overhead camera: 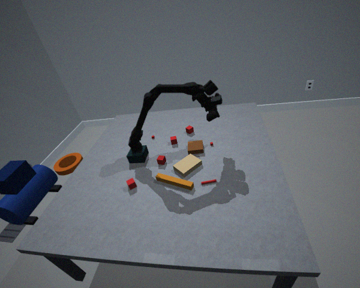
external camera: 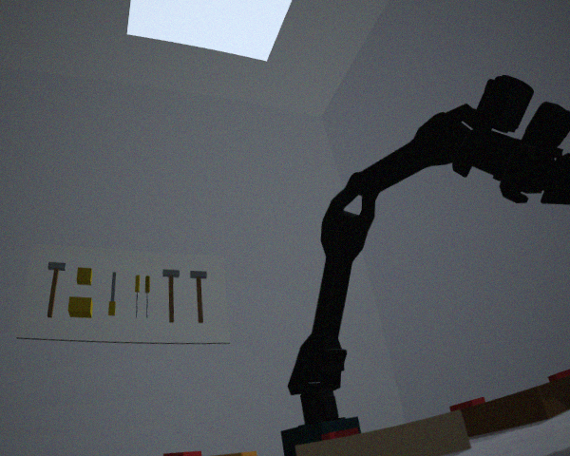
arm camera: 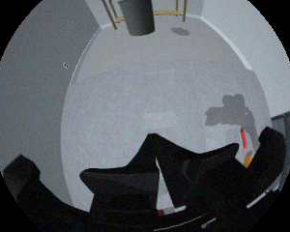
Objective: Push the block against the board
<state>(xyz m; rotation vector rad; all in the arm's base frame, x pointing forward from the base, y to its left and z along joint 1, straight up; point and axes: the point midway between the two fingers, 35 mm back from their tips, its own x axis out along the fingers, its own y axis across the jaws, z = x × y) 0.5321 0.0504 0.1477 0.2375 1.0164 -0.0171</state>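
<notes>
Now: gripper tip 17 cm past the brown square block, 17 cm above it and 5 cm to the left of it. The rest, counted from my gripper tip: long orange bar 33 cm to the right, 31 cm behind, 17 cm below; tan board 23 cm behind, 21 cm to the right, 17 cm below; red stick 36 cm to the right, 17 cm below, 13 cm behind.
</notes>
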